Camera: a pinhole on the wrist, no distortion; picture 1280 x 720 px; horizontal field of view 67.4 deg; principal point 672.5 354.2 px. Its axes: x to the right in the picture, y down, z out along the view. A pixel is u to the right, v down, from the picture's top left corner.
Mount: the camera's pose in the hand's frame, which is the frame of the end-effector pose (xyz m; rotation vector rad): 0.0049 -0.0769 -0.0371 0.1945 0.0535 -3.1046
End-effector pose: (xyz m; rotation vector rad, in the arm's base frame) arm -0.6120 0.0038 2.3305 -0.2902 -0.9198 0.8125
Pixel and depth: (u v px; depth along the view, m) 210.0 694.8 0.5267
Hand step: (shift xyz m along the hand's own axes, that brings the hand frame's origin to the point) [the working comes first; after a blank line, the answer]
In the camera's frame: -0.2538 0.1869 0.5267

0.1973 -0.2756 0.5109
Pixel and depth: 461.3 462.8 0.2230
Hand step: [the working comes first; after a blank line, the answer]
In the camera's frame: -0.0491 0.0252 0.2230

0.0267 -0.1088 0.1894
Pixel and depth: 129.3 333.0 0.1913
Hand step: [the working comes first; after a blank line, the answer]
In the camera's frame: -0.1083 -0.0042 0.1913

0.0884 -0.0765 0.1663
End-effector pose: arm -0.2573 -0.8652 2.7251 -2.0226 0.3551 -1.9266
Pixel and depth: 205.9 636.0 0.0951
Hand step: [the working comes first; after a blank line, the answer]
In the camera's frame: -0.0462 0.0279 0.0951

0.0399 -0.1069 0.0621
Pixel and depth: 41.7 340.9 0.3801
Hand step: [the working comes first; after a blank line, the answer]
In the camera's frame: -0.2499 -0.0053 0.3801

0.2053 -0.0784 0.3713
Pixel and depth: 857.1 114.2 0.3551
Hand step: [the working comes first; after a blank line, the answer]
In the camera's frame: 0.0683 -0.0888 0.3551

-0.1098 -0.0030 0.3093
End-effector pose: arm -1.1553 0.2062 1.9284 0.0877 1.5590 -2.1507
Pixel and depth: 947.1 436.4 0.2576
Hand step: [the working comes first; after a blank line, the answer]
In the camera's frame: 0.0737 0.0221 0.2576

-0.0995 -0.1104 0.2084
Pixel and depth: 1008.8 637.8 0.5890
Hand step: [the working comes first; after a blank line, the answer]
In the camera's frame: 0.2064 0.1741 0.5890

-0.2673 -0.2779 0.5155
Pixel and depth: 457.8 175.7 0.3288
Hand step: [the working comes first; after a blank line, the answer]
In the camera's frame: -0.0736 -0.0612 0.3288

0.0350 -0.0256 0.3001
